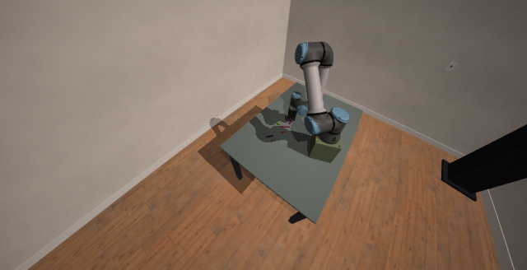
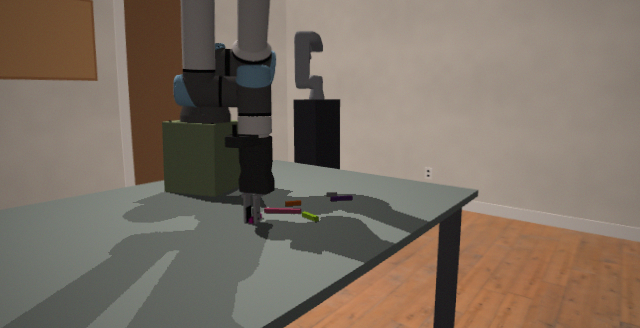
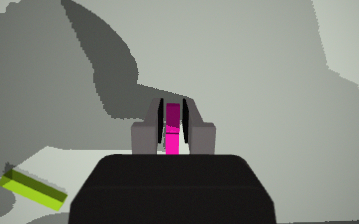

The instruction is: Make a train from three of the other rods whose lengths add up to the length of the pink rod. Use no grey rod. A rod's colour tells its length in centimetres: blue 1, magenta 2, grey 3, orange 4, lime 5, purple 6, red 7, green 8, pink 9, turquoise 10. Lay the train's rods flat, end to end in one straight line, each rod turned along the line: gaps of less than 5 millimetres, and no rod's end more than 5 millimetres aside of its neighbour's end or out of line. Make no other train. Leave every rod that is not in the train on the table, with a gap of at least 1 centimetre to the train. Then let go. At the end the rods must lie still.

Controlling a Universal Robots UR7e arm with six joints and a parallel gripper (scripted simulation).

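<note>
My hand is 7 cm short of the lime rod, 11 cm to the right of it and 1 cm above it. The rest, counted from my hand: pink rod: 1 cm behind, 9 cm to the left, 1 cm below; then purple rod: 1 cm ahead, 28 cm to the left, 1 cm below; then orange rod: 4 cm behind, 15 cm to the left, 1 cm below.
</note>
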